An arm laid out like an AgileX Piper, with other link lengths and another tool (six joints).
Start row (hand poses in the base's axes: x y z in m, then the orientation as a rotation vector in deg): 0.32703, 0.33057, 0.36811, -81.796, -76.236, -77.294
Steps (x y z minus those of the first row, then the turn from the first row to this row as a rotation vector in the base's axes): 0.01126, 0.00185, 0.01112, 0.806, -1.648, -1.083; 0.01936, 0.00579, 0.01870, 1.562, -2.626, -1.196; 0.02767, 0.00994, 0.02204, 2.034, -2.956, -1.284; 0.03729, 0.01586, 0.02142, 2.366, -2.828, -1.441; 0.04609, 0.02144, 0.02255, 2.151, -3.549, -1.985; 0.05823, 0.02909, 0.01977, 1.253, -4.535, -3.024; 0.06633, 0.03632, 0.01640, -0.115, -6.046, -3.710; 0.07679, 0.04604, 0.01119, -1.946, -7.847, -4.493
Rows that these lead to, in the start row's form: 0.33829, 0.33242, 0.37923, -81.335, -76.007, -79.838; 0.34639, 0.33636, 0.38681, -80.416, -75.916, -81.132; 0.35470, 0.34051, 0.39015, -79.999, -75.669, -81.702; 0.36432, 0.34643, 0.38953, -79.972, -75.215, -81.848; 0.37312, 0.35201, 0.39066, -80.197, -75.550, -82.738; 0.38526, 0.35966, 0.38788, -81.160, -76.363, -83.869; 0.39336, 0.36689, 0.38451, -81.865, -78.120, -85.010; 0.40382, 0.37661, 0.37930, -82.799, -80.420, -86.246
